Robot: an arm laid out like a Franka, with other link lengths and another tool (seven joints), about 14 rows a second.
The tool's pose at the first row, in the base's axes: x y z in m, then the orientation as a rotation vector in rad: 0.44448 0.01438 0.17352 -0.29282 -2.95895 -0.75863
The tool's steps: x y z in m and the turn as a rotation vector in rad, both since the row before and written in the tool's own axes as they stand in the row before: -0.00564 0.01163 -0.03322 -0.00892 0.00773 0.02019; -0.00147 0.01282 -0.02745 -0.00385 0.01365 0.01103; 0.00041 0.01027 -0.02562 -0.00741 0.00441 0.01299; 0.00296 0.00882 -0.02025 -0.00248 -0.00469 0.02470; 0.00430 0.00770 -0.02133 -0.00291 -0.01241 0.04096; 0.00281 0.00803 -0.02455 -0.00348 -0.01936 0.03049
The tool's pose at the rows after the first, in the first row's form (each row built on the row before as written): 0.45312 0.00740 0.20739 -0.31910 -2.94150 -0.76904; 0.45819 0.00455 0.23716 -0.32875 -2.92341 -0.77248; 0.46124 0.00058 0.26431 -0.34588 -2.91203 -0.78143; 0.46142 -0.00165 0.28648 -0.38367 -2.90556 -0.78179; 0.46018 -0.00509 0.30927 -0.44841 -2.89843 -0.78050; 0.46062 -0.01017 0.33475 -0.50206 -2.90116 -0.78125
